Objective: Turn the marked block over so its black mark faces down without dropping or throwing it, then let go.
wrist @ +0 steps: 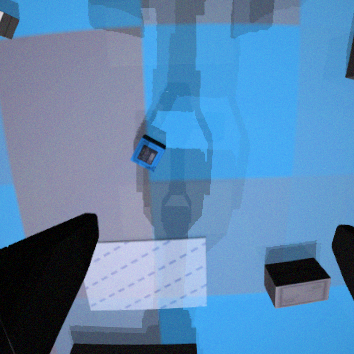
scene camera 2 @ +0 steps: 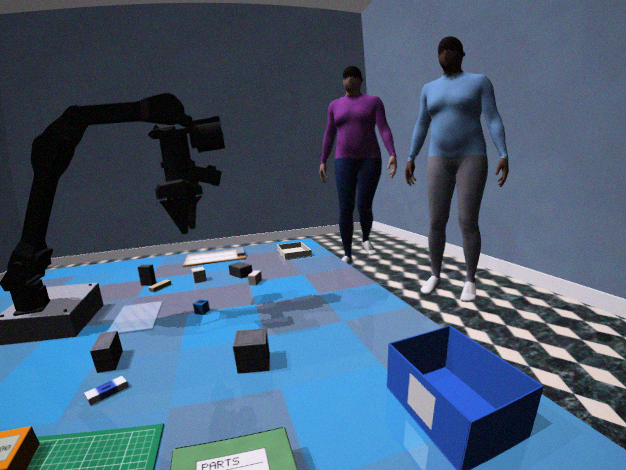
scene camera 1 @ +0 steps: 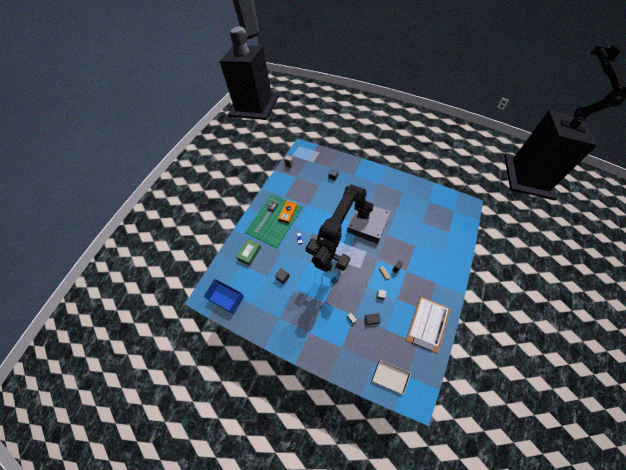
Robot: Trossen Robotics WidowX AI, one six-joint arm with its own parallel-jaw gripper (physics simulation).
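Places are measured from the arm's base along level axes (x left, y back, z up), in centimetres.
Where they show: gripper, fingertip midpoint: (wrist: 216,231) (scene camera 2: 189,231); arm's base, link origin: (scene camera 2: 32,307) (scene camera 1: 363,213).
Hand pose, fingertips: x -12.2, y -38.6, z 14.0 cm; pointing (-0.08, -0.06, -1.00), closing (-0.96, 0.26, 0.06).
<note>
Each offset is from my fingertips to the top centre of the thing. Level surfaces: height alone.
The marked block @(dx +4.3, dy -0.3, dz -17.5 cm) (scene camera 1: 334,278) (scene camera 2: 201,306) (wrist: 148,153) is a small blue cube standing on the mat, just beyond the pale dashed sheet @(dx +9.1, dy +15.1, dz -19.6 cm) (scene camera 1: 352,255) (scene camera 2: 135,316) (wrist: 150,275). In the wrist view a dark square mark shows on its upward face, and the block stands turned at an angle. Its underside is hidden. My gripper (scene camera 2: 188,228) (wrist: 216,231) points down, open and empty, high above the mat. In the wrist view the block lies ahead of the fingertips, left of the middle between them.
Dark blocks @(dx -21.6, dy -5.1, dz -15.0 cm) (scene camera 1: 282,275) (scene camera 2: 251,350) (wrist: 297,282) stand near the sheet. A blue bin @(dx -46.9, dy -23.1, dz -12.6 cm) (scene camera 1: 224,295) (scene camera 2: 455,389), a green PARTS box @(dx -43.6, dy +3.8, dz -16.1 cm) (scene camera 1: 248,251), a cutting mat @(dz -19.9 cm) (scene camera 1: 267,233), small pale blocks @(dx +28.7, dy -3.1, dz -16.4 cm) (scene camera 1: 381,293) (scene camera 2: 198,274) and a cream tray @(dx +39.4, dy -40.2, dz -17.6 cm) (scene camera 1: 390,377) (scene camera 2: 294,249) are around. Two people stand beyond the mat.
</note>
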